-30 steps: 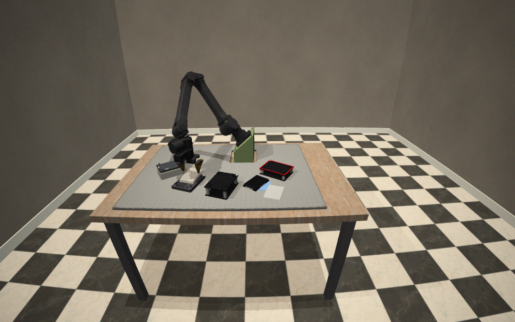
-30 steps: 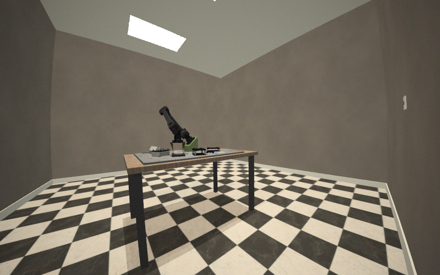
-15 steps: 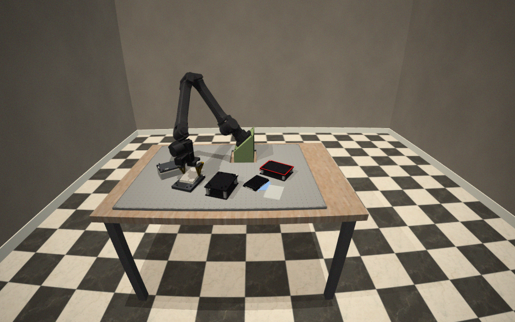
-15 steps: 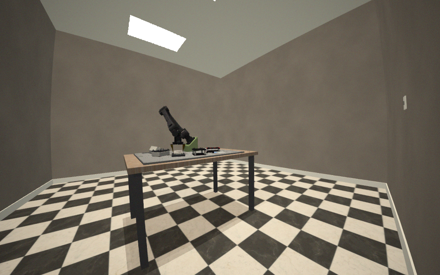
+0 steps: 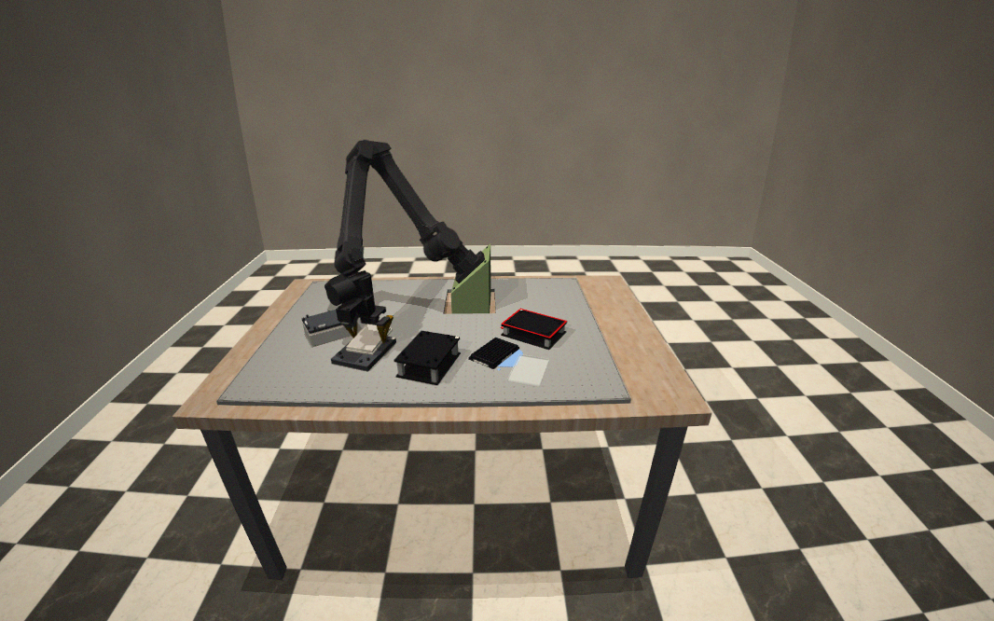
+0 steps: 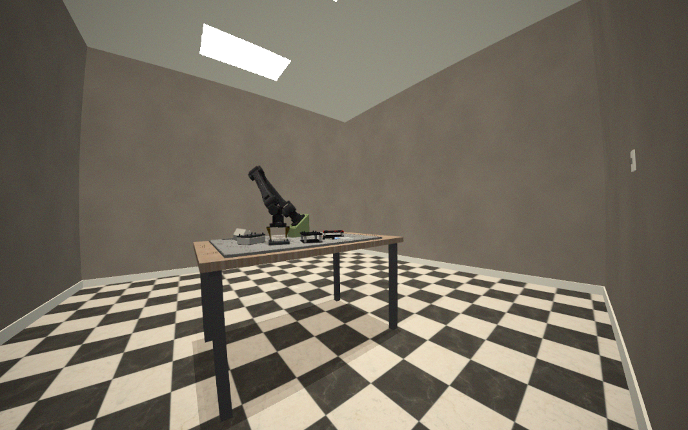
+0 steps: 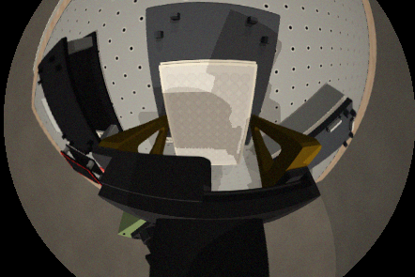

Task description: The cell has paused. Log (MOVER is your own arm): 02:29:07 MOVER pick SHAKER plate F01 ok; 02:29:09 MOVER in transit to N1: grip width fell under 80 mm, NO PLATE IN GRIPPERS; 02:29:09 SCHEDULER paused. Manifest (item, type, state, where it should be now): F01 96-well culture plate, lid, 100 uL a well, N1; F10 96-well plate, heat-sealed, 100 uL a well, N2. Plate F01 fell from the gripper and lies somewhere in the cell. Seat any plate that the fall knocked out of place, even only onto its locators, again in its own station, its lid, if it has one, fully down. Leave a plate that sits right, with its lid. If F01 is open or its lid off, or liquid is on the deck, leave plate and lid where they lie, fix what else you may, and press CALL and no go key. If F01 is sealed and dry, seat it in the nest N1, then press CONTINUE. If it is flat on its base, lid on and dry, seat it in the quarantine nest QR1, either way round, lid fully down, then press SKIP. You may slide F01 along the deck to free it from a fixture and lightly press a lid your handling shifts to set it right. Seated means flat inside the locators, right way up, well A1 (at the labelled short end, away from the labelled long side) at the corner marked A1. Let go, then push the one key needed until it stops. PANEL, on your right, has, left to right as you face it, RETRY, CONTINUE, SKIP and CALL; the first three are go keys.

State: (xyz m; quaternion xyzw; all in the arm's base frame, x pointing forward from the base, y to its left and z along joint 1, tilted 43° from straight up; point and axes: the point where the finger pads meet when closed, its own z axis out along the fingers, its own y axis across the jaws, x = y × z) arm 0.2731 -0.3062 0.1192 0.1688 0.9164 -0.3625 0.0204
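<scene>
My gripper is now right at the white-topped plate. Round my hand: pale blue wet patch 41 cm to the left, 6 cm ahead, 3 cm below; then black plate 36 cm to the left, 6 cm ahead, 3 cm below; then clear lid 45 cm to the left, 15 cm ahead, 3 cm below.
</scene>
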